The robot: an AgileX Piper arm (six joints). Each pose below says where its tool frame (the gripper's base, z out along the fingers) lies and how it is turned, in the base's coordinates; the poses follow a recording.
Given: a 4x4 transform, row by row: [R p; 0 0 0 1], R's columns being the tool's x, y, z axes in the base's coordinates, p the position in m. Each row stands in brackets.
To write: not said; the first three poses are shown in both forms.
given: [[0.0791, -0.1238, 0.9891, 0.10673], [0.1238, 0.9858, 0.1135, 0.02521], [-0.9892, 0.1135, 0.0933, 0.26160], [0, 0, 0, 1]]
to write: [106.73, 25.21, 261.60, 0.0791, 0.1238, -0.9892, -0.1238, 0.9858, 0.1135]
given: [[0.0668, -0.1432, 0.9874, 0.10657], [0.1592, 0.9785, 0.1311, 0.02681], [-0.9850, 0.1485, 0.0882, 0.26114], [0, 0, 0, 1]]
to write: [106.57, 26.81, 261.14, 0.0668, 0.1592, -0.9850, -0.1432, 0.9785, 0.1485]
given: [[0.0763, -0.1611, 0.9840, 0.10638], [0.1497, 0.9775, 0.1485, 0.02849], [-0.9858, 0.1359, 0.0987, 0.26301], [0, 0, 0, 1]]
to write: [106.38, 28.49, 263.01, 0.0763, 0.1497, -0.9858, -0.1611, 0.9775, 0.1359]
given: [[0.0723, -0.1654, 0.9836, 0.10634], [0.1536, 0.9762, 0.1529, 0.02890], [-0.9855, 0.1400, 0.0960, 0.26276], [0, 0, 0, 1]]
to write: [106.34, 28.90, 262.76, 0.0723, 0.1536, -0.9855, -0.1654, 0.9762, 0.1400]
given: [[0.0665, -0.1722, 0.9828, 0.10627], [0.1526, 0.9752, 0.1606, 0.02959], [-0.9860, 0.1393, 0.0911, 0.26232], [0, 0, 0, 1]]
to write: [106.27, 29.59, 262.32, 0.0665, 0.1526, -0.9860, -0.1722, 0.9752, 0.1393]
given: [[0.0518, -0.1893, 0.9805, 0.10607], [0.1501, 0.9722, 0.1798, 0.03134], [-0.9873, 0.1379, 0.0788, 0.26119], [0, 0, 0, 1]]
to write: [106.07, 31.34, 261.19, 0.0518, 0.1501, -0.9873, -0.1893, 0.9722, 0.1379]
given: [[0.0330, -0.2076, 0.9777, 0.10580], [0.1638, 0.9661, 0.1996, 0.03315], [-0.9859, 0.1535, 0.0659, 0.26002], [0, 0, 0, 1]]
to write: [105.80, 33.15, 260.02, 0.0330, 0.1638, -0.9859, -0.2076, 0.9661, 0.1535]
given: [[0.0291, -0.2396, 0.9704, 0.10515], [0.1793, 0.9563, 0.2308, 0.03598], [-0.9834, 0.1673, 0.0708, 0.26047], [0, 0, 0, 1]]
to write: [105.15, 35.98, 260.47, 0.0291, 0.1793, -0.9834, -0.2396, 0.9563, 0.1673]
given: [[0.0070, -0.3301, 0.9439, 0.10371], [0.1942, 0.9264, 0.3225, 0.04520], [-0.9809, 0.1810, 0.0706, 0.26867], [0, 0, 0, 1]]
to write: [103.71, 45.20, 268.67, 0.0070, 0.1942, -0.9809, -0.3301, 0.9264, 0.1810]
